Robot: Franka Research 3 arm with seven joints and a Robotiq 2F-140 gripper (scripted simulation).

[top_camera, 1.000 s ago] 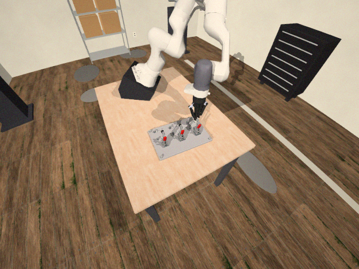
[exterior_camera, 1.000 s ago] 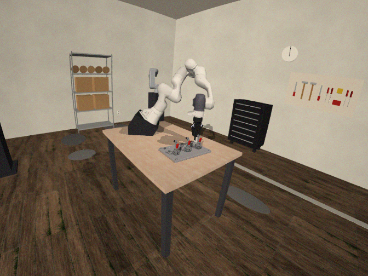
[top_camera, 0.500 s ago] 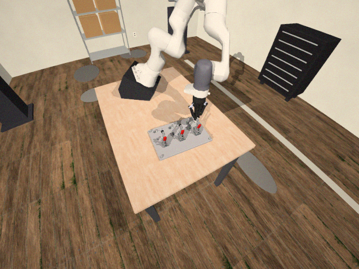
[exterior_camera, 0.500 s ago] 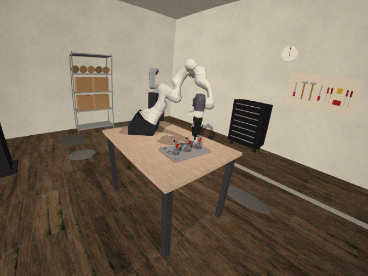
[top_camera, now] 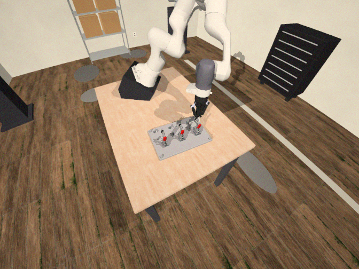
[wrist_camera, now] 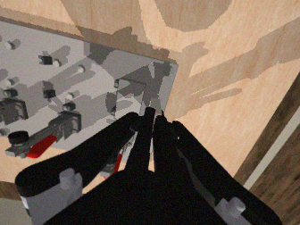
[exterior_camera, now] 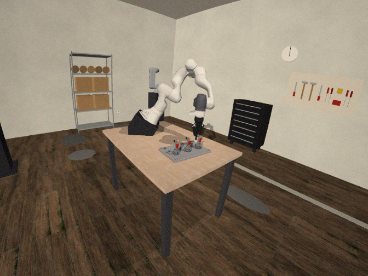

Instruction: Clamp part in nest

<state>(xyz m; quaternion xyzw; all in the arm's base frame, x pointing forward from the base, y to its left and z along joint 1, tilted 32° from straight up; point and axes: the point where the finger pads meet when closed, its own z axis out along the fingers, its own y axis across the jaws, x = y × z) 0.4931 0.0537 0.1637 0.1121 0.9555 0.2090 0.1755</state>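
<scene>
Right now the grey block is 10 mm behind my hand, 40 mm to the right of it and 20 mm below it. Also, from my hand: plate (20 mm ahead, 160 mm to the right, 50 mm below).
</scene>
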